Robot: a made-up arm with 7 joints.
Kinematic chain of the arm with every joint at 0, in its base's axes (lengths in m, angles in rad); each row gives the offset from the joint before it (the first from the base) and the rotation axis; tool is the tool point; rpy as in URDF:
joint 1: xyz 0 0 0.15 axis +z
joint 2: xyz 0 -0.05 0.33 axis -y
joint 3: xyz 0 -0.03 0.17 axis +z
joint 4: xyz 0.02 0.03 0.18 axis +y
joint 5: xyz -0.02 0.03 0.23 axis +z
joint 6: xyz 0 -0.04 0.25 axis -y
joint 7: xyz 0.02 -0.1 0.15 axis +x
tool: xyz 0 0 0 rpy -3.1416 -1.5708 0
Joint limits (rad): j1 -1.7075..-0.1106 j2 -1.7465..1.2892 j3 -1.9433..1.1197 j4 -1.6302..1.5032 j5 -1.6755..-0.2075 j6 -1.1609..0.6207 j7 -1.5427..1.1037
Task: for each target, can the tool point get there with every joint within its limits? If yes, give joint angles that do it. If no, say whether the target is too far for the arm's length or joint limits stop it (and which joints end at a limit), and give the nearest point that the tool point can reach.
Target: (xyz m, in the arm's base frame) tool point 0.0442 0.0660 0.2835
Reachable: no: joint limits stop it (at a limit: joint 2, joint 4, joint 5, joint 6) | nearest point 0.1732 0.2587 0.1130 | short by 0.288 m
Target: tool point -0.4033 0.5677 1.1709
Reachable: yes | joints -1.1772 0.7372 0.7066 0.0931 -1.5097 -0.4530 0.3198
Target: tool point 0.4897 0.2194 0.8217
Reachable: yes | joints -1.5789 0.2188 -1.4123 -1.2521 -1.5590 -0.6887 -1.0844
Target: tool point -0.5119 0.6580 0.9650
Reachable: yes | joints -1.1250 0.9333 -1.4004 0.1618 -0.7038 -0.5735 -0.5609
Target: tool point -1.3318 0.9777 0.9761
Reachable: no: too far | nearest point -0.7871 0.5778 0.7732 | short by 0.706 m
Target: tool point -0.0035 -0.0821 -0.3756
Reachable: no: joint limits stop it (at a limit: joint 2, joint 4, joint 5) | nearest point -0.0102 -0.2381 -0.2002 | short by 0.235 m
